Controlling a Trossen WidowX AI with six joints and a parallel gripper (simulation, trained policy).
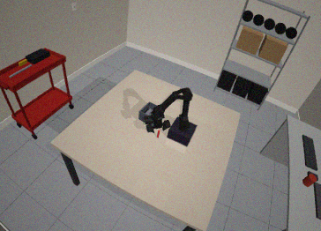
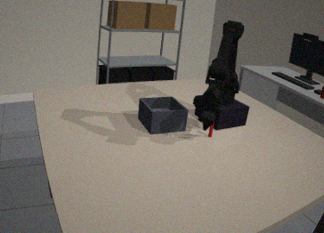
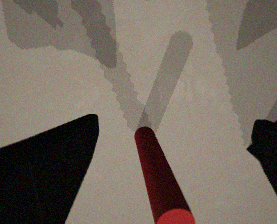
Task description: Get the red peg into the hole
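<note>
Now: gripper tip 140 mm short of the grey box, 140 mm to the left of it and 20 mm above it. Round my gripper tip: red peg 10 mm behind, 20 mm to the left.
</note>
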